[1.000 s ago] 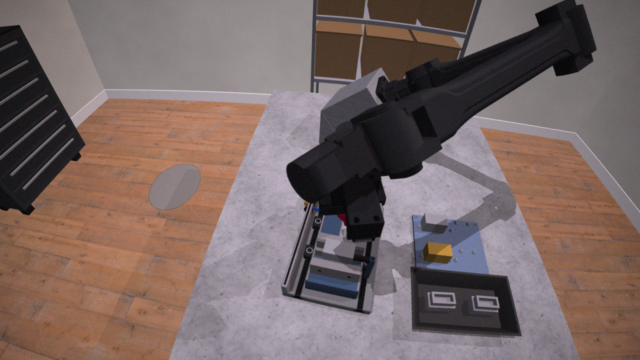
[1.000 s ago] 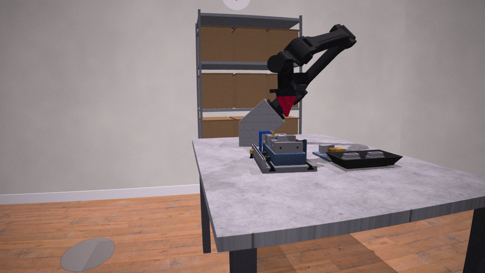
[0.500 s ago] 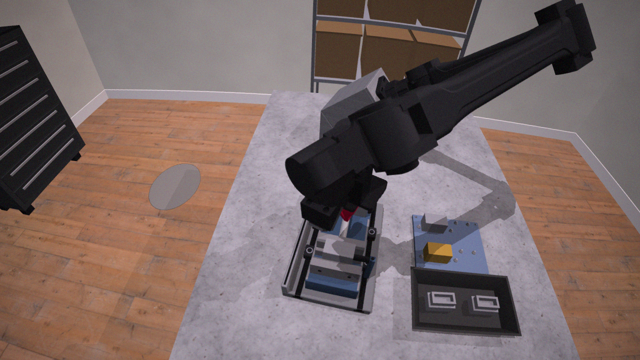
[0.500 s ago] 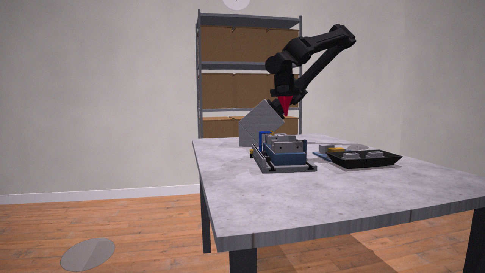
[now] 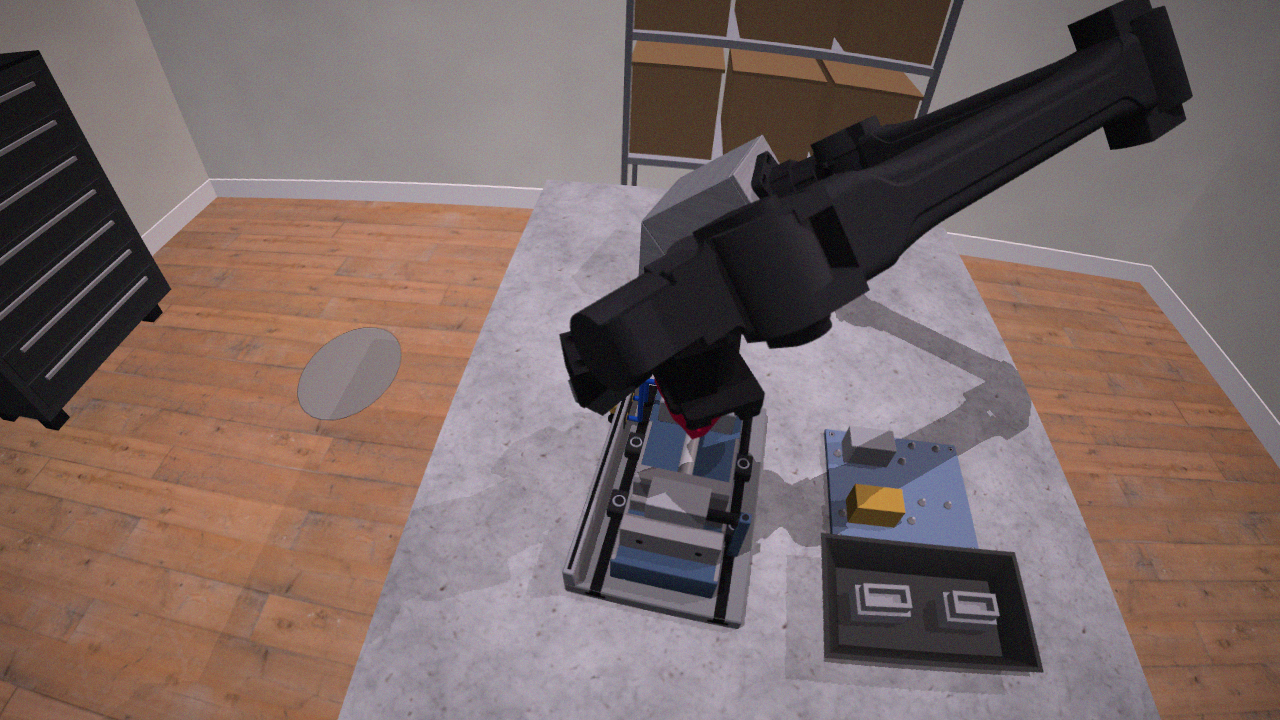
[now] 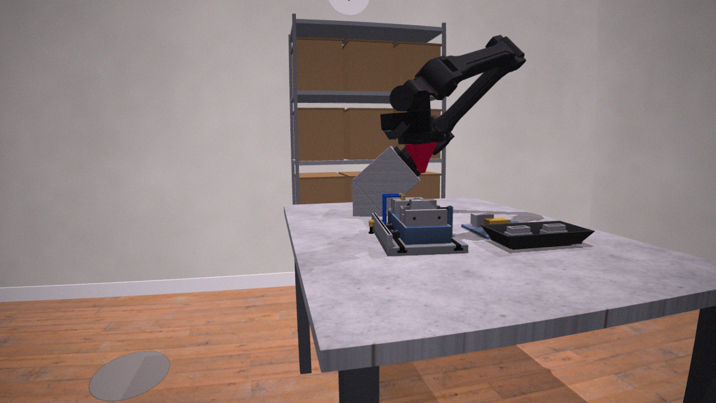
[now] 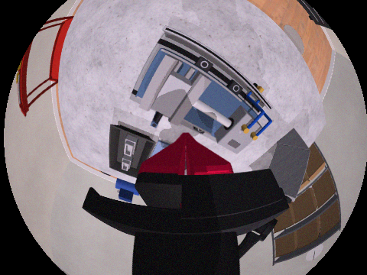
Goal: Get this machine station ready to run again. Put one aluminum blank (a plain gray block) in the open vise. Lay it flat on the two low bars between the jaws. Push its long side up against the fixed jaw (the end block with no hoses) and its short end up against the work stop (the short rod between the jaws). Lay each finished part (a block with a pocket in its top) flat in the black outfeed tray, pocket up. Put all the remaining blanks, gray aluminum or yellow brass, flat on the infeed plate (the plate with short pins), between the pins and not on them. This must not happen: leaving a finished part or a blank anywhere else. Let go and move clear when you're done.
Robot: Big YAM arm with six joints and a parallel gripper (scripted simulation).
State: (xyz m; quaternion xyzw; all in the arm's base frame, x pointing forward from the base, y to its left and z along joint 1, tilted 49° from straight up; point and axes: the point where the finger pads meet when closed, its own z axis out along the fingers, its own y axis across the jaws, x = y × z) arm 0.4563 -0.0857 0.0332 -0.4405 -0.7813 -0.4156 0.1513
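The work stop rod is 30 mm ahead of my hand, 40 mm to the left of it and 100 mm below it. Also, from my hand: yellow brass blank 70 mm behind, 230 mm to the left, 160 mm below; then blue infeed plate 120 mm behind, 270 mm to the left, 180 mm below.
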